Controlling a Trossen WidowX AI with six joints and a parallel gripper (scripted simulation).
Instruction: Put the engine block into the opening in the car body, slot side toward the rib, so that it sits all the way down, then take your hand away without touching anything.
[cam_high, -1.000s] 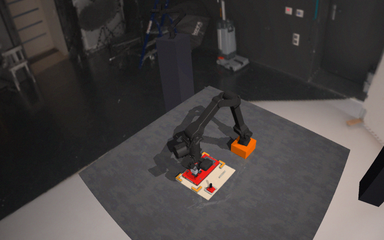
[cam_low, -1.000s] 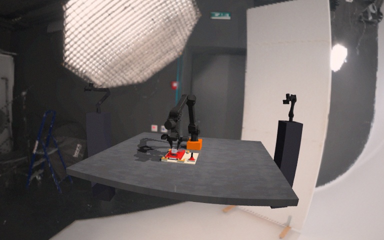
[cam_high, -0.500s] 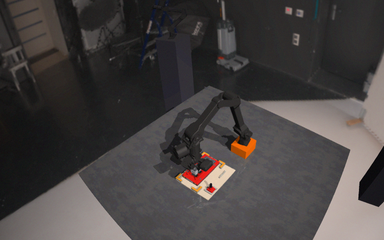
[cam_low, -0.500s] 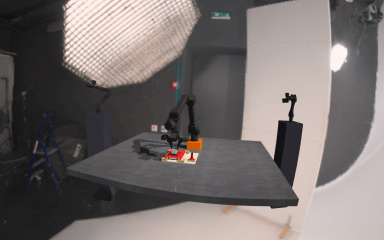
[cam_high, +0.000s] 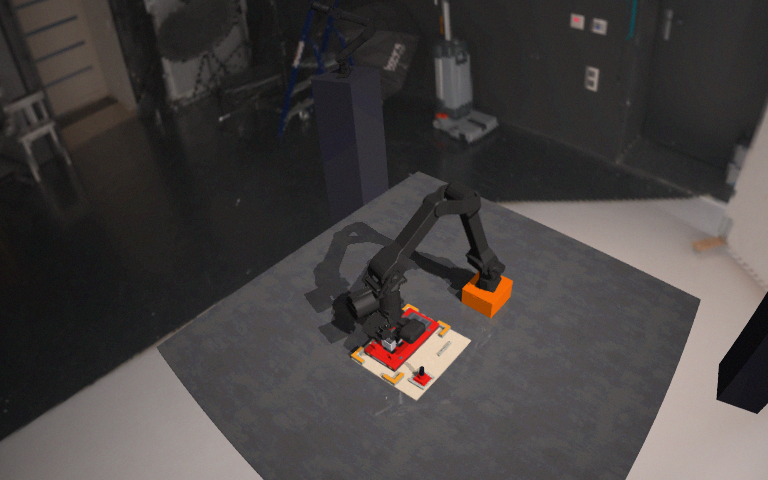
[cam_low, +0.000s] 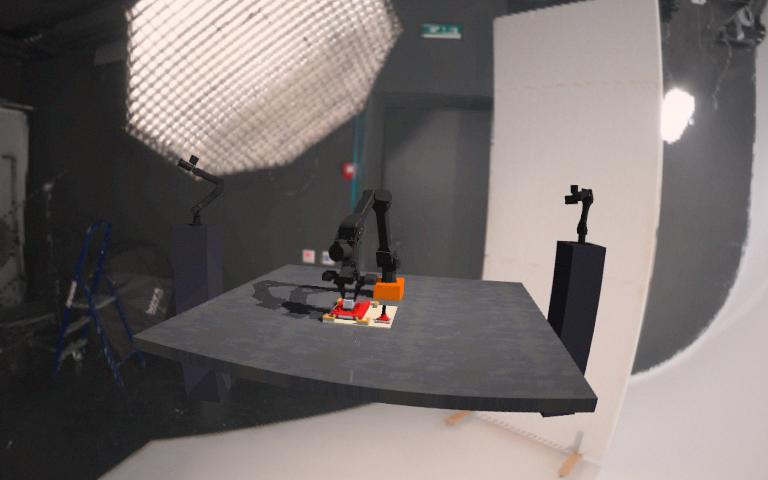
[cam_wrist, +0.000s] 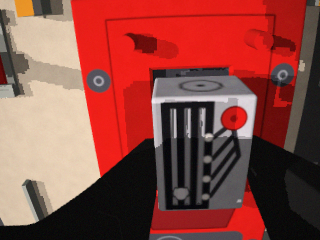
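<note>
The cream base plate lies 40 mm below my gripper tip, 30 mm to the left of it and 20 mm behind it. The rest, counted from my gripper tip: engine block (10 mm below).
</note>
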